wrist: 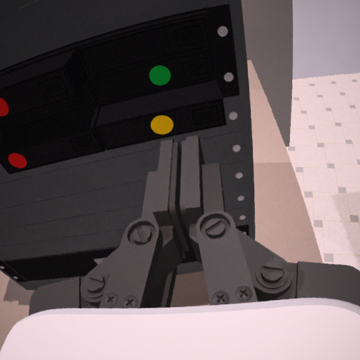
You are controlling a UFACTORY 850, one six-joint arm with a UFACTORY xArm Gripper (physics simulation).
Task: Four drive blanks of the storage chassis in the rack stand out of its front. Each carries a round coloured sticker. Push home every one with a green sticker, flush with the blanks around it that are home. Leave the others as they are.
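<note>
The blank with the green sticker (160, 75) is at the upper right of the chassis front; no clear step shows between it and the blank above. Below it, the blank with the yellow sticker (162, 125) stands out, its top face showing. At the left, a blank with a red sticker (2, 107), cut by the view's edge, stands out with its side face showing. A lower blank with a red sticker (17, 160) is at lower left; how far it stands out is hard to tell. My gripper (186, 161) is shut and empty, its tips appearing just below the yellow-stickered blank.
Dark plain panels (65, 210) of the rack lie below the blanks. A rail with round pale holes (236, 148) runs down the right of the chassis. A grey upright panel (272, 65) stands further right, with the tiled floor (330, 130) beyond.
</note>
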